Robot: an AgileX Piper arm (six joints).
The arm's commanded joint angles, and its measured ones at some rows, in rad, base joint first. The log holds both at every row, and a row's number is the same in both.
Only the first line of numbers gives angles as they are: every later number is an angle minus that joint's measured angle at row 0.
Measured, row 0:
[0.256, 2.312, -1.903, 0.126, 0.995, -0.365]
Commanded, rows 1 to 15:
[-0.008, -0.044, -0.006, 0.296, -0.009, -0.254]
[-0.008, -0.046, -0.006, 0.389, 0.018, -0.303]
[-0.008, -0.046, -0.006, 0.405, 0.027, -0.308]
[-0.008, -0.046, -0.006, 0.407, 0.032, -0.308]
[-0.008, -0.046, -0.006, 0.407, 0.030, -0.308]
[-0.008, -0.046, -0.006, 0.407, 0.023, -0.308]
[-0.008, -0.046, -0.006, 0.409, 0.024, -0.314]
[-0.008, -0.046, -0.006, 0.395, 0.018, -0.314]
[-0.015, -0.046, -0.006, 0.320, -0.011, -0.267]
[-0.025, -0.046, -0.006, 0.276, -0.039, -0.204]
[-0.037, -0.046, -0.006, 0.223, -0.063, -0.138]
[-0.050, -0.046, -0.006, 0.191, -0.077, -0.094]
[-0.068, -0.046, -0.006, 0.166, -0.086, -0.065]
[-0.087, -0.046, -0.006, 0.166, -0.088, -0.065]
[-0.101, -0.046, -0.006, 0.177, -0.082, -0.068]
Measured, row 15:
[-0.035, -0.035, 0.000, 0.229, -0.058, -0.134]
